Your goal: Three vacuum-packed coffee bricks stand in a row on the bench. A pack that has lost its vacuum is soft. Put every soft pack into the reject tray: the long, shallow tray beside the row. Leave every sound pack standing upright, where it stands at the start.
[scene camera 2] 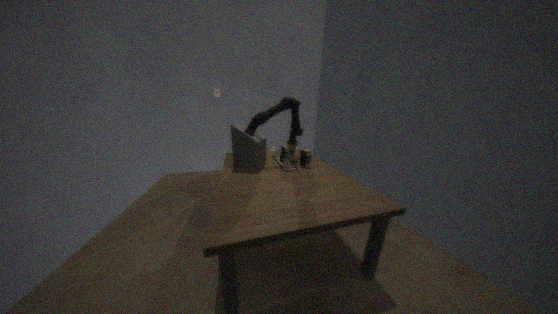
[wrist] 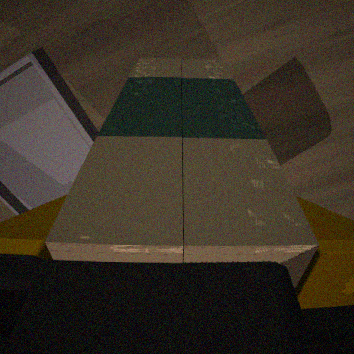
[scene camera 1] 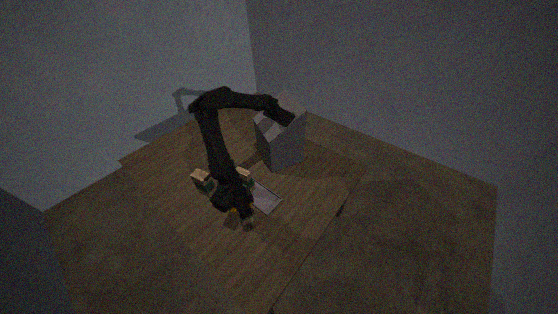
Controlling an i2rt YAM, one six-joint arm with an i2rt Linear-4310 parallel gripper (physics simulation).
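Pixels of known places: gripper, fingertip midpoint: (scene camera 2: pixel 291 151); arm's base, origin of the base link: (scene camera 2: pixel 250 131) (scene camera 1: pixel 278 115).
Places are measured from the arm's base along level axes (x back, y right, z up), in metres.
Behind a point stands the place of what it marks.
My gripper (scene camera 1: pixel 242 209) @(x -0.385, y -0.185, z -0.217 m) (scene camera 2: pixel 291 146) @(x -0.385, y -0.185, z -0.217 m) (wrist: pixel 182 220) is shut on a tan coffee brick with a dark green band. This brick (scene camera 1: pixel 247 225) @(x -0.406, y -0.221, z -0.276 m) (wrist: pixel 182 185) @(x -0.397, y -0.218, z -0.168 m) is upright between the yellow fingers; its faces look flat in the wrist view, with a thin seam down the middle. I cannot tell whether its base touches the bench. A second brick (scene camera 1: pixel 200 176) @(x -0.452, y 0.048, z -0.145 m) (scene camera 2: pixel 305 158) @(x -0.438, y 0.095, z -0.206 m) stands upright to the left in scene camera 1. A third brick (scene camera 1: pixel 244 173) @(x -0.293, y -0.082, z -0.142 m) (scene camera 2: pixel 283 153) @(x -0.280, y -0.047, z -0.200 m) stands behind my wrist, partly hidden. The shallow reject tray (scene camera 1: pixel 266 199) @(x -0.259, y -0.183, z -0.282 m) (scene camera 2: pixel 289 169) @(x -0.294, y 0.165, z -0.270 m) (wrist: pixel 45 125) @(x -0.288, y -0.207, z -0.282 m) lies beside the bricks.
A large grey box with a sloped top (scene camera 1: pixel 287 147) @(x -0.035, y -0.100, z -0.133 m) (scene camera 2: pixel 249 154) @(x 0.004, y 0.133, z -0.156 m) stands on the bench (scene camera 1: pixel 270 240) @(x -0.374, y -0.349, z -0.285 m) (scene camera 2: pixel 280 200) @(x -0.170, y 0.554, z -0.285 m), behind the tray in scene camera 1. My dark arm (scene camera 1: pixel 212 140) @(x -0.395, y -0.134, z 0.150 m) (scene camera 2: pixel 295 120) @(x -0.388, y -0.107, z 0.084 m) arches over from it. The room is dim.
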